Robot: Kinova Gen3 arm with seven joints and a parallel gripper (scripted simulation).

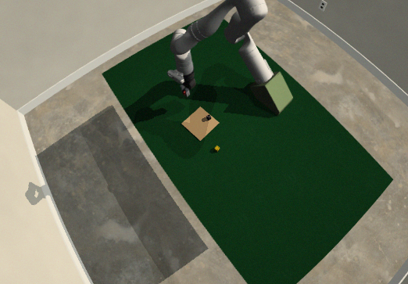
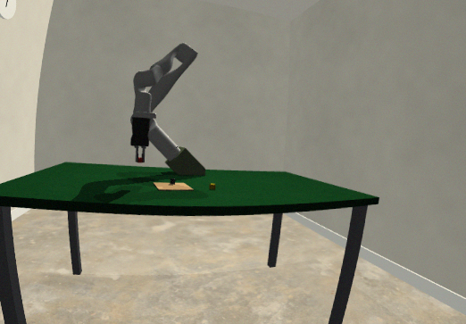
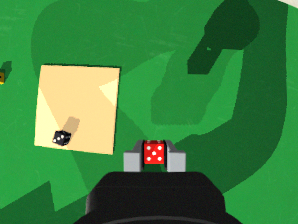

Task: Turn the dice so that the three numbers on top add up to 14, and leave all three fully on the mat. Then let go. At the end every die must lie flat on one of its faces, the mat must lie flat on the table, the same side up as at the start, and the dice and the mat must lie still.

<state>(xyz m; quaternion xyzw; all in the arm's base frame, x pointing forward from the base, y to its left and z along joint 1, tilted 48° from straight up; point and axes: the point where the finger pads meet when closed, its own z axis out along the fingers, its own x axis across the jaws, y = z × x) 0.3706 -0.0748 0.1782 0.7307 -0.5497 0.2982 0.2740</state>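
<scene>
The tan mat lies 20 mm ahead of my hand, 140 mm to the left of it and 110 mm below it. The rest, counted from my hand: black die: 30 mm behind, 140 mm to the left, 100 mm below; then yellow die: 40 mm ahead, 300 mm to the left, 100 mm below; then red die: 10 mm below.
</scene>
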